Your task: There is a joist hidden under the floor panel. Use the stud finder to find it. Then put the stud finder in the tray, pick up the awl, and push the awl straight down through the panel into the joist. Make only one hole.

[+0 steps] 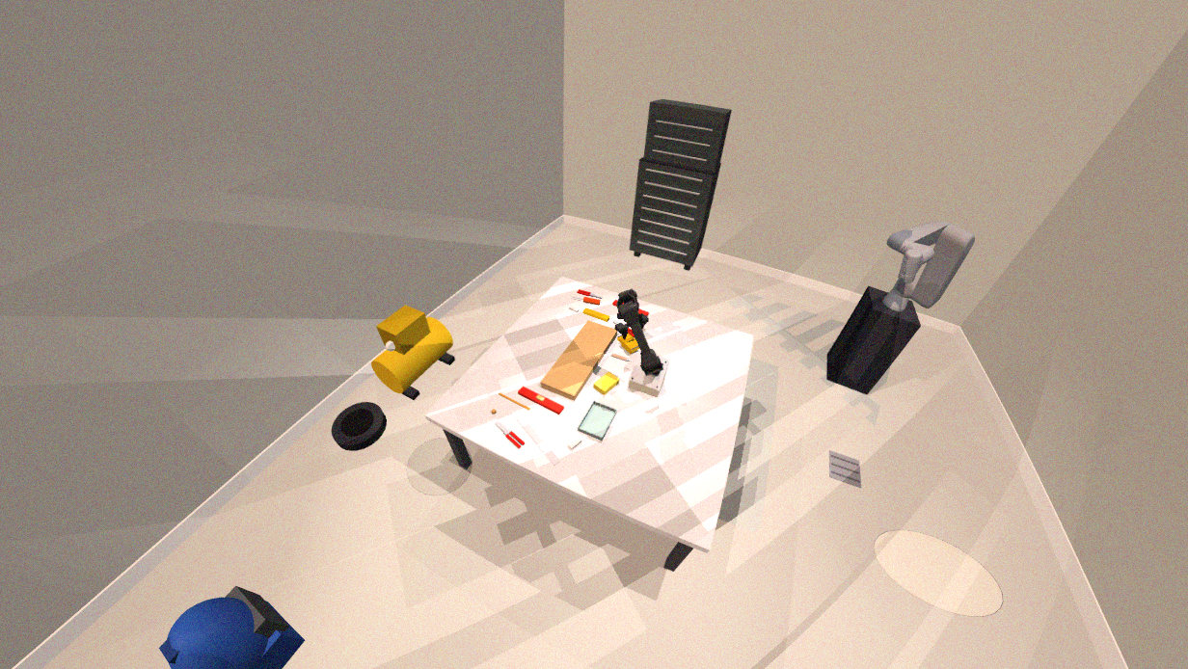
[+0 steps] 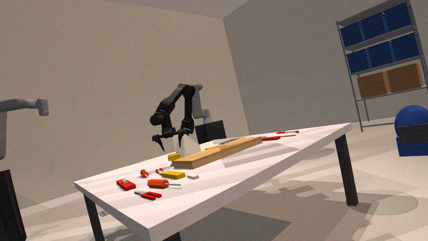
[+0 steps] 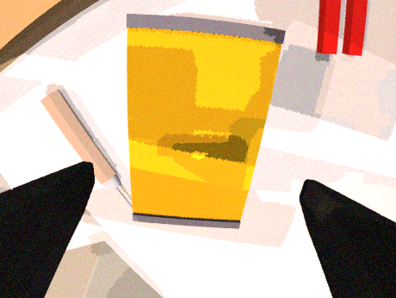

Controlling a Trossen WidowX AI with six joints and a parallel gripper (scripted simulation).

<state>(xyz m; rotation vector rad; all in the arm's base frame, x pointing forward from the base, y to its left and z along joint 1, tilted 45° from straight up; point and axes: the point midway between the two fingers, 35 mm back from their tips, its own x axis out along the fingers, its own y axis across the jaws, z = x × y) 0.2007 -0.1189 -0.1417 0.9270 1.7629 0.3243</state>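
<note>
Now: gripper tip 2 cm short of the yellow stud finder and 7 cm above it. Round my gripper tip: yellow block 1 cm behind, 30 cm to the left, 7 cm below; thin orange tool 31 cm ahead, 61 cm to the left, 8 cm below; shallow grey tray 8 cm behind, 50 cm to the left, 7 cm below.
</note>
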